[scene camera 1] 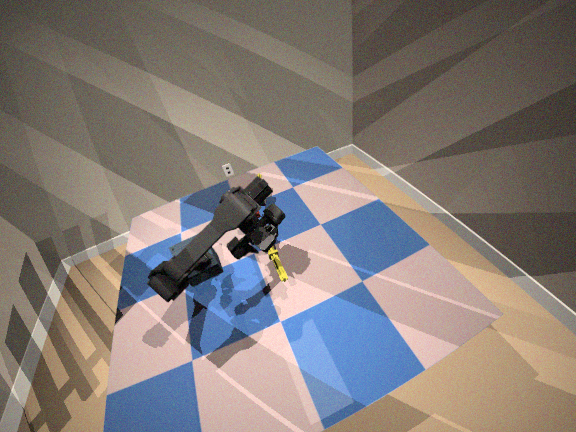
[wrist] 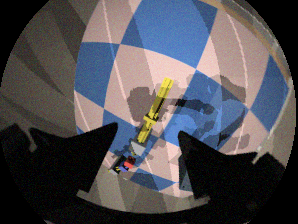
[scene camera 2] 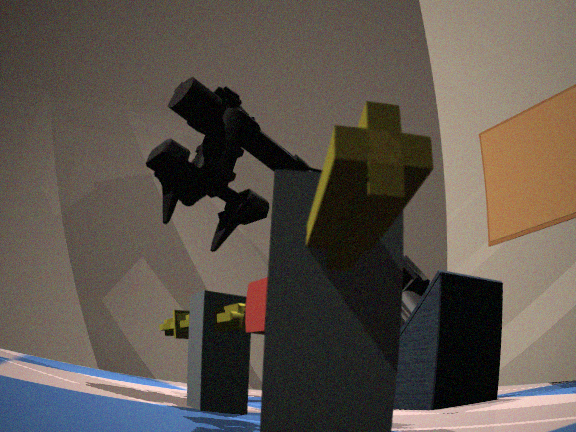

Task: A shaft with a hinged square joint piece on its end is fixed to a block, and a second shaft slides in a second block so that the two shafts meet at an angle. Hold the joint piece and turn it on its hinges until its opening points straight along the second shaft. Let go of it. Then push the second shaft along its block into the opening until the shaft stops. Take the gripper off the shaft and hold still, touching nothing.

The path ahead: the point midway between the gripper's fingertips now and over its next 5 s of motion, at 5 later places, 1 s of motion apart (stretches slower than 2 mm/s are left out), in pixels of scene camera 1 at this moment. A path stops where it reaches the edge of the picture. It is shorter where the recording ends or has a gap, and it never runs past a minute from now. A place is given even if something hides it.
My gripper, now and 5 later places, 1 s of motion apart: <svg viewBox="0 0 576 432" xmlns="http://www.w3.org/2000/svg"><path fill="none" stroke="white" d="M267 243L257 215L276 254L280 268L281 275L281 274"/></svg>
